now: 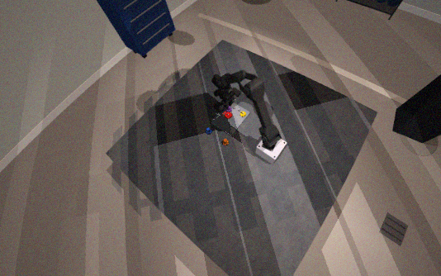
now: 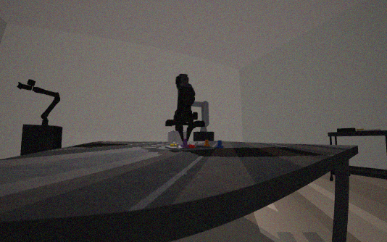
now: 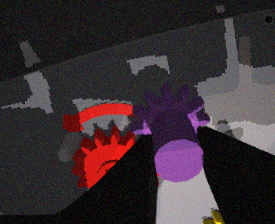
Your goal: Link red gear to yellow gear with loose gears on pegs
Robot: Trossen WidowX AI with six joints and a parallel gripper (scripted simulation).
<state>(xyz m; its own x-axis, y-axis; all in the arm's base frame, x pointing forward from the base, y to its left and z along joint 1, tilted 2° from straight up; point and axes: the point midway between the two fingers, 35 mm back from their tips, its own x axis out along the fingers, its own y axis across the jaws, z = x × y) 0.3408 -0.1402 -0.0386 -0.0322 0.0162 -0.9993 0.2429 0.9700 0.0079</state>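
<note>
The purple gear lies 1 cm below my gripper tip. Also, from my gripper tip: red gear 2 cm behind, 4 cm to the left, 2 cm below; then blue gear 3 cm ahead, 20 cm to the left, 2 cm below; then red arrow 1 cm ahead, 4 cm to the left, 3 cm below.
</note>
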